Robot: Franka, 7 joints.
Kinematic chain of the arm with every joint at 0, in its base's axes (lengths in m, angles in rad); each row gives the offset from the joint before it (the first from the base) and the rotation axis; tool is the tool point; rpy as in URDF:
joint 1: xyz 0 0 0.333 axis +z
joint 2: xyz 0 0 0 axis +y
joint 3: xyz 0 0 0.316 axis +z
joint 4: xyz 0.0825 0 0 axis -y
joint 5: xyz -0.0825 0 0.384 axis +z
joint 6: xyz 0 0 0 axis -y
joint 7: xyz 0.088 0 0 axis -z
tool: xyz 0 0 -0.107 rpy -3.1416 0 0
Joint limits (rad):
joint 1: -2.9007..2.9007
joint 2: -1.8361..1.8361
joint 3: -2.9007..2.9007
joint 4: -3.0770..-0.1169
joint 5: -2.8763..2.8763
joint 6: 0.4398..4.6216
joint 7: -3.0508..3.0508
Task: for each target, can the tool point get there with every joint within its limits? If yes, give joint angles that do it. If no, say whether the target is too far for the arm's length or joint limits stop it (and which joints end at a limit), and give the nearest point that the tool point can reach.
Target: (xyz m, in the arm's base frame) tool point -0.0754 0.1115 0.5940
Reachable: yes | joints 0.5199 1.5147 2.4573 -2.4496 0.4593 0.7842 -1.3704
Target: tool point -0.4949 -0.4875 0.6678
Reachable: yes | joints -2.0950 0.7779 -0.2086 -0.6312 -1.5222 1.2252 0.6466
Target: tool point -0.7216 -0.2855 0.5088
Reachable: yes | joints -0.3139 -0.9295 -1.9924 -1.2168 -0.3771 2.5373 -1.4324
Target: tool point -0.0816 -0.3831 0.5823
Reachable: yes | joints -2.3146 -0.7074 0.4156 -2.3742 0.2726 2.0812 -0.9106
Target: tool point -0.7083 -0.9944 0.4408
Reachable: no: too far | nearest point -0.4958 -0.6960 0.4085 | short by 0.368 m
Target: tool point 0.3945 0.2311 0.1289
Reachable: yes | joints 1.6301 0.7563 -0.9375 -2.3728 2.2980 2.5186 0.9167
